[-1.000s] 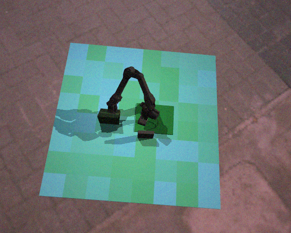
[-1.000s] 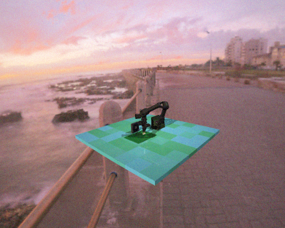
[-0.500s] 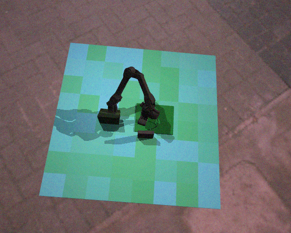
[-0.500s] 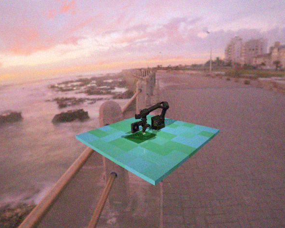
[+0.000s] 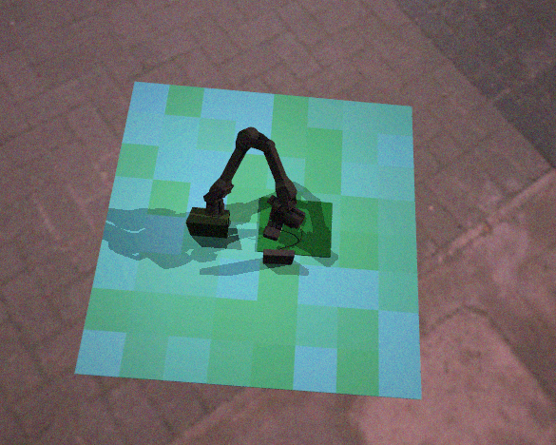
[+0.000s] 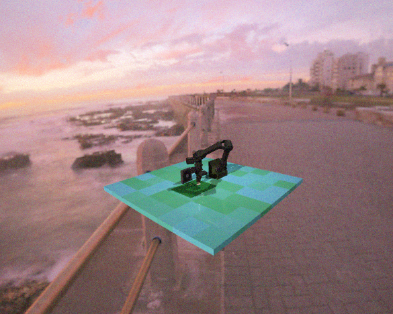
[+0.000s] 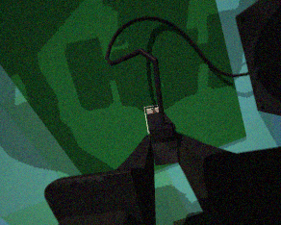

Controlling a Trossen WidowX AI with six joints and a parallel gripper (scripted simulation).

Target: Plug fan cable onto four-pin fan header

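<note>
Now: the black plug 1 cm ahead of my gripper tip and 1 cm above it. Round my gripper tip: white four-pin fan header (1 cm ahead, 4 cm below); dark green board (8 cm ahead, 2 cm to the left, 6 cm below); black fan (3 cm ahead, 13 cm to the right, 2 cm above).
</note>
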